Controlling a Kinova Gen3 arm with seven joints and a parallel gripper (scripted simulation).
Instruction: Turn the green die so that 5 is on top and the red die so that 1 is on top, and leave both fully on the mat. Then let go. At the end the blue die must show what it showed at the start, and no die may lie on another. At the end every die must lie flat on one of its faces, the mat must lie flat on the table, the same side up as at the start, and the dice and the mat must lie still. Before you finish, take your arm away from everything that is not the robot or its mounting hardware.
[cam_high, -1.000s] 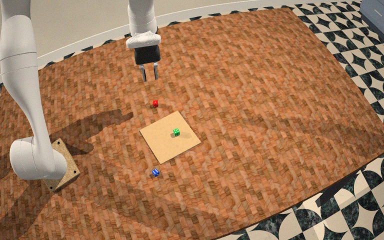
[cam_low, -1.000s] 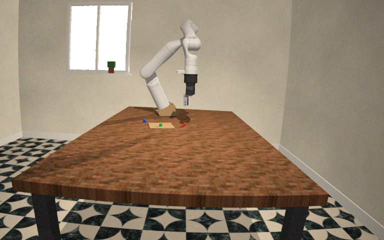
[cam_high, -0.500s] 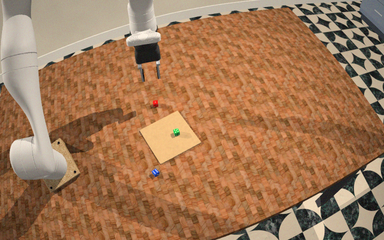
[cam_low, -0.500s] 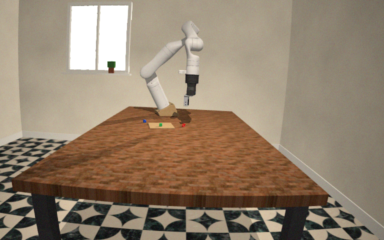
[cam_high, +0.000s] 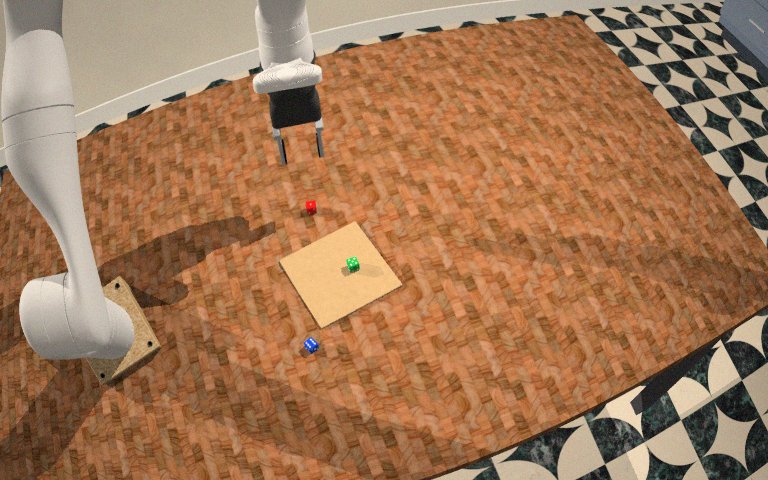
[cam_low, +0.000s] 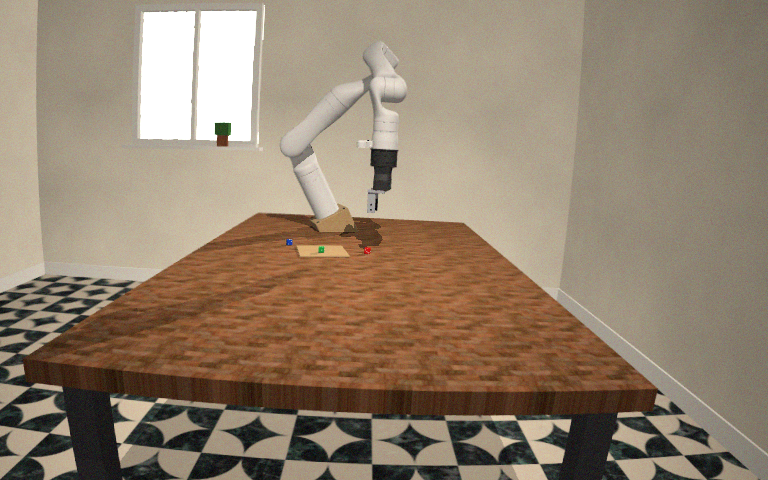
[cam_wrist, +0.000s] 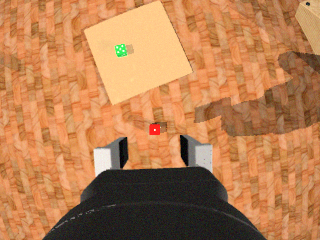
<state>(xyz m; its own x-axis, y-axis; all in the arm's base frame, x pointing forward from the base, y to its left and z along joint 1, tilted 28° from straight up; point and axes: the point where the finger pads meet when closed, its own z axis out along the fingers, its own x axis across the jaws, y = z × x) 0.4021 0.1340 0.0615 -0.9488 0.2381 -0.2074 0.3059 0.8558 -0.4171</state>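
Now: hand 10 mm to the left of the red die and 130 mm above it. Round my hand: tan mat (20 mm behind, 140 mm to the right, 140 mm below); green die (140 mm to the right, 130 mm below); blue die (110 mm behind, 230 mm to the right, 130 mm below).
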